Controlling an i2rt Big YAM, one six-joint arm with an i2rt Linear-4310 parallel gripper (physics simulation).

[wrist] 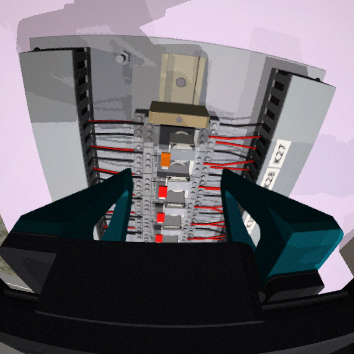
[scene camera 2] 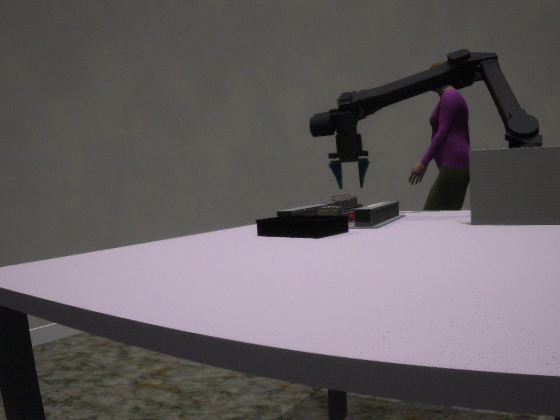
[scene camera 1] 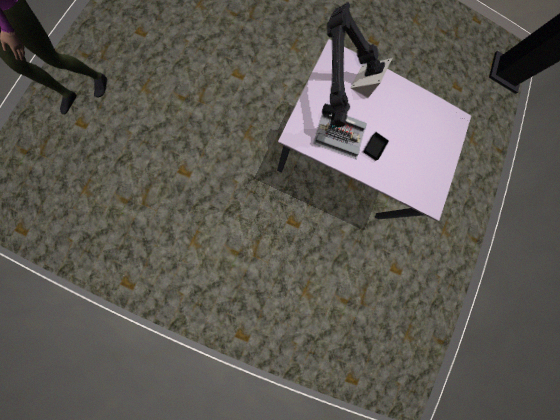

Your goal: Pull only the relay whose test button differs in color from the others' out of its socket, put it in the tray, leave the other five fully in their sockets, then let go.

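Seen in the pictures: gripper, between the fingertips: (wrist: 176, 176) (scene camera 2: 351, 188) (scene camera 1: 332, 123); arm's base, origin of its link: (scene camera 2: 530, 177) (scene camera 1: 374, 70).
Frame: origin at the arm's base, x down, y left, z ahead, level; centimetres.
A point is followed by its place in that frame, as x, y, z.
Note:
The relay with an orange test button (wrist: 165, 159) @[3.0, -12.0, 50.7] stands in the socket row near the tan end bracket (wrist: 179, 116) @[5.9, -14.1, 50.1]. Relays with red test buttons (wrist: 162, 191) @[3.0, -9.2, 50.4] (wrist: 160, 217) @[3.0, -6.4, 50.1] (wrist: 159, 238) @[3.0, -3.7, 49.7] follow toward the gripper body, which hides the end of the row. The visible relays appear seated. My gripper (scene camera 2: 351, 187) @[1.5, -11.8, 50.0] (wrist: 176, 176) @[1.5, -11.8, 50.0] is partly open and empty, pointing down above the row, with one finger on each side of it. In scene camera 1 the arm covers its fingers. The black tray (scene camera 1: 376, 146) @[9.7, 23.5, 45.4] (scene camera 2: 300, 228) @[8.1, 28.5, 43.5] lies beside the relay panel and looks empty.
Grey wire ducts (wrist: 52, 120) @[5.7, -12.2, 59.8] (wrist: 306, 115) @[5.7, -16.8, 40.4] (scene camera 2: 377, 213) @[7.2, 4.5, 36.2] rise along both sides of the row, with red and black wires between. Labels K27 (wrist: 280, 152) @[5.7, -13.2, 41.1] and K28 (wrist: 270, 178) @[5.7, -10.4, 40.7] are on one duct. A pale block (scene camera 2: 515, 185) @[1.5, 5.8, 3.0] stands at the arm's base. A person (scene camera 2: 450, 130) stands beyond the table.

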